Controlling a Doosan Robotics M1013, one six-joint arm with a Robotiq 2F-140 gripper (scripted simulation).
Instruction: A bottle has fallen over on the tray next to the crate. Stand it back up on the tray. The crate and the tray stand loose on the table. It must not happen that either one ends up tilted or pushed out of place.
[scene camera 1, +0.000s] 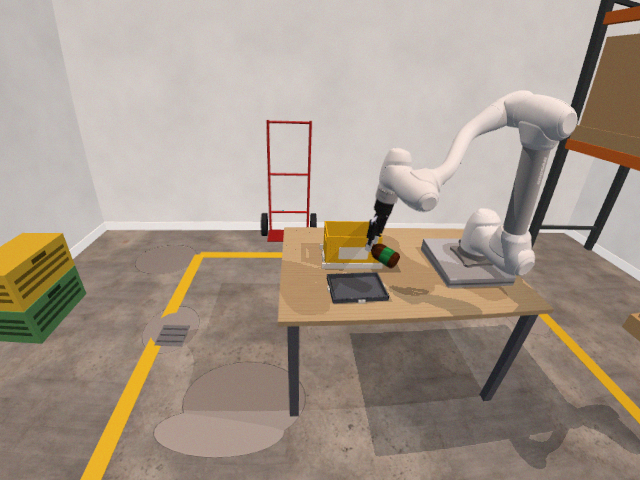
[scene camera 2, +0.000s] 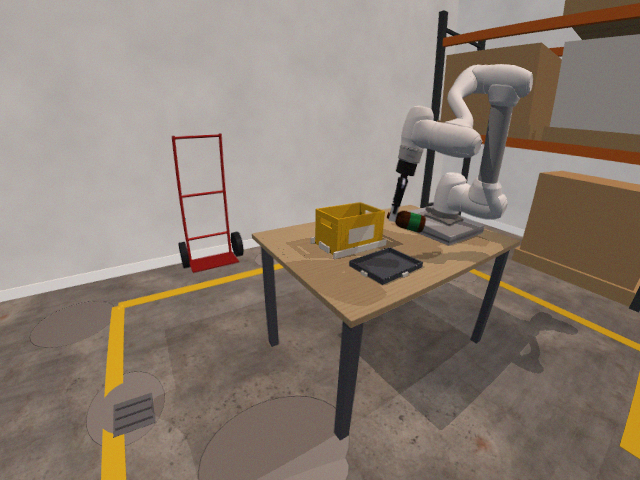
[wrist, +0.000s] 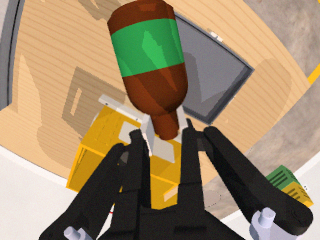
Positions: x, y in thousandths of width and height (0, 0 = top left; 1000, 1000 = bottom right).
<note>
In view: the gripper (wrist: 517, 485), a yellow crate (scene camera 2: 530, 486) and a dark tray (scene camera 1: 538, 599).
The yellow crate is seen too in scene camera 1 (scene camera 1: 538, 505) and in the wrist view (wrist: 345, 531). The dark tray is seen too in scene camera 2 (scene camera 2: 607, 545) and in the wrist view (wrist: 673, 306).
</note>
